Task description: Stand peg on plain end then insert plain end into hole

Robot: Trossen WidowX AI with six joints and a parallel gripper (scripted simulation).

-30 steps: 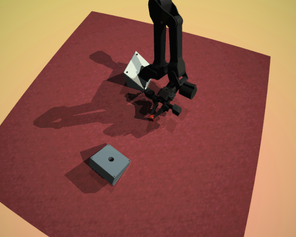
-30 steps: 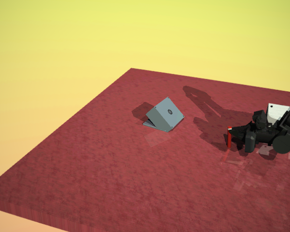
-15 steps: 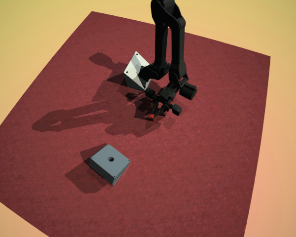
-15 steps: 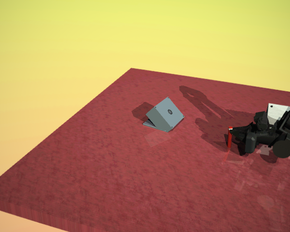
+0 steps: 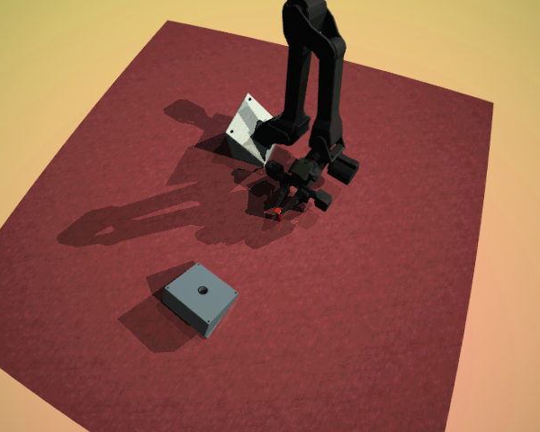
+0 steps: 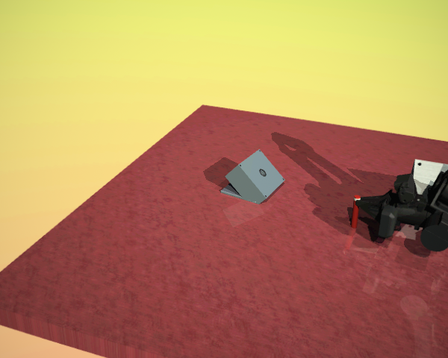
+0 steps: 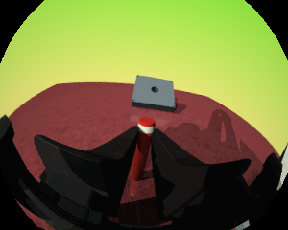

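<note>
Now: the red peg 10 mm below my gripper tip. From my gripper tip the other things lie so: grey sloped panel 240 mm ahead, 130 mm to the right, 30 mm below.
</note>
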